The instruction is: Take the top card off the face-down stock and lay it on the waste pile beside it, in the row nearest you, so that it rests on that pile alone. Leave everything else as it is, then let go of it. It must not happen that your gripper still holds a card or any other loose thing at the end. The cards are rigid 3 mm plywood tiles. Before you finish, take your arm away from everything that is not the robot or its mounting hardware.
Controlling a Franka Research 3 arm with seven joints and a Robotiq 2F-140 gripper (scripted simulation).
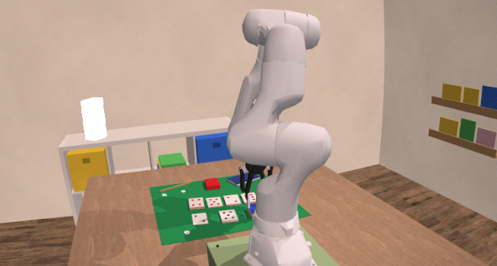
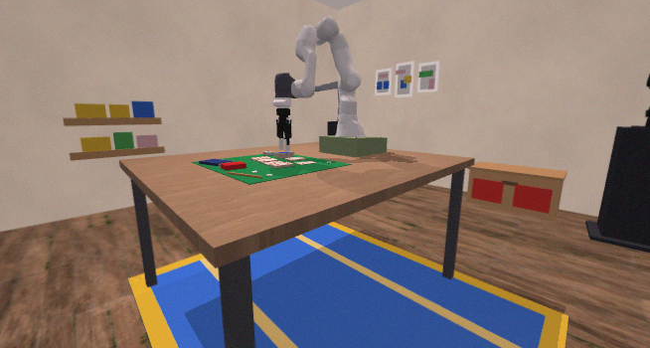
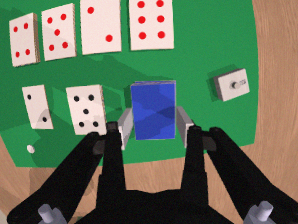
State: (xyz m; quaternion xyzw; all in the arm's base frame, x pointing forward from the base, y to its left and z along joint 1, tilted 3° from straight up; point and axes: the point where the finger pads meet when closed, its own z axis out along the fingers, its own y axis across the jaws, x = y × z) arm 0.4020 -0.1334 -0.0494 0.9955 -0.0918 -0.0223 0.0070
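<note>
My hand is 130 mm to the left of the grey block, 50 mm above it and 10 mm short of it. The rest, counted from my hand: red block 350 mm ahead, 80 mm to the left, 60 mm below; then black-pip card 230 mm to the left, 70 mm below, 50 mm ahead; then green mat 170 mm ahead, 90 mm to the left, 80 mm below.
</note>
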